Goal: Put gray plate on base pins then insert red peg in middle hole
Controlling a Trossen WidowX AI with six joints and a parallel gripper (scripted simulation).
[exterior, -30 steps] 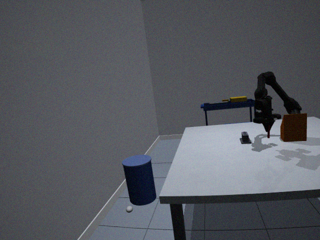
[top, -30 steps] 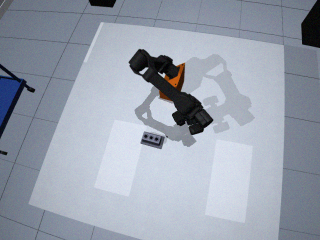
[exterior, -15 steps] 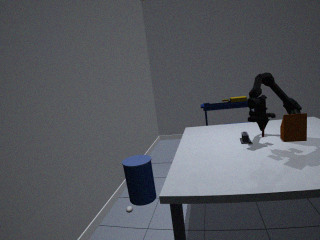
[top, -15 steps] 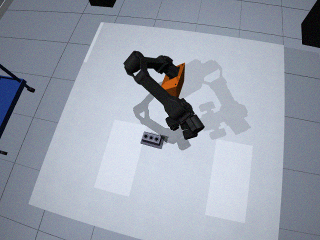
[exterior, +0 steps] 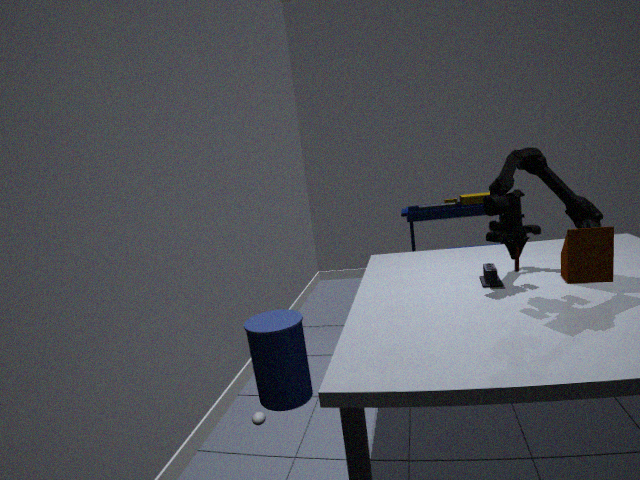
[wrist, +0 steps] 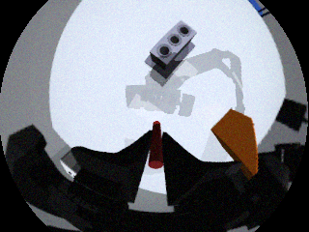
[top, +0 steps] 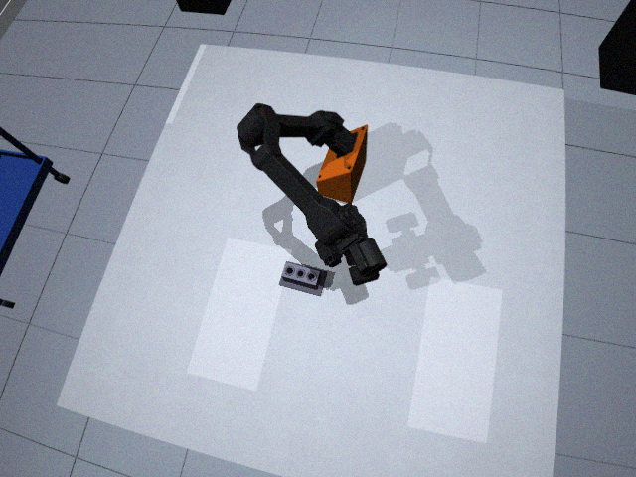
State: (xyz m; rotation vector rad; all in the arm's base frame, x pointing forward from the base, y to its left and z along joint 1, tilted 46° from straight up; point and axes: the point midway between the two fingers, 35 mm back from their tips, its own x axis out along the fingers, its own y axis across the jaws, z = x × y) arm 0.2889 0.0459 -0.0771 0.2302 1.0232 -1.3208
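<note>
Right now the gray plate is 14 cm to the right of my gripper tip, 7 cm below it and 6 cm ahead of it. From my gripper tip the other things lie so: red peg 1 cm to the left; then dark base 13 cm to the right, 11 cm below, 6 cm ahead.
</note>
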